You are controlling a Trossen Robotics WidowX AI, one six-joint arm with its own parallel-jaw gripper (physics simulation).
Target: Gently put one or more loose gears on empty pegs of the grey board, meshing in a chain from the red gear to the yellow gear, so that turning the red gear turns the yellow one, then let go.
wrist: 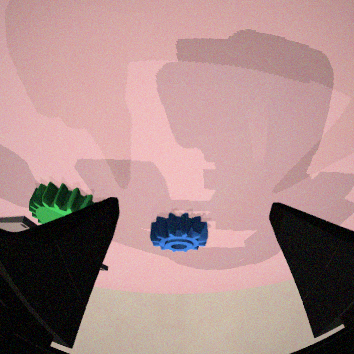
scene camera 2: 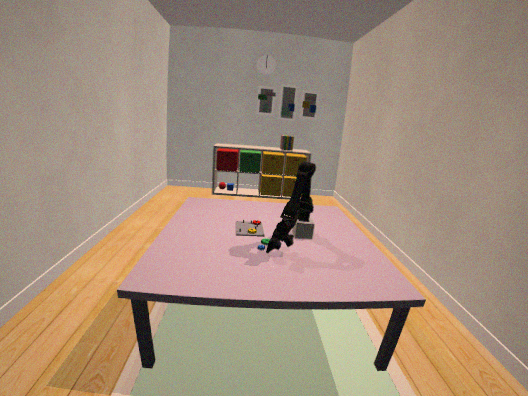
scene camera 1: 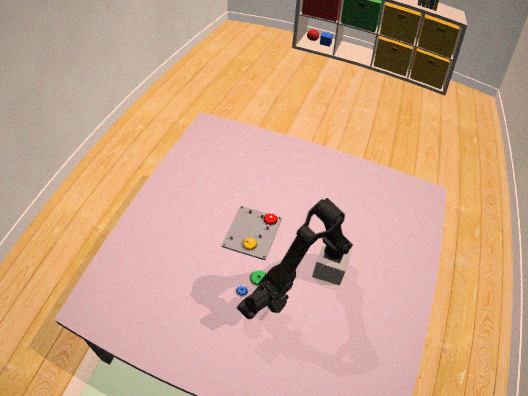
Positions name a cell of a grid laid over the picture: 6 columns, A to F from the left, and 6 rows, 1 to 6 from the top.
Labels:
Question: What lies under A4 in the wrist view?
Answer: A green gear.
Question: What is the gripper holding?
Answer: Nothing.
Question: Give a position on a blue gear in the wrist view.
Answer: D4

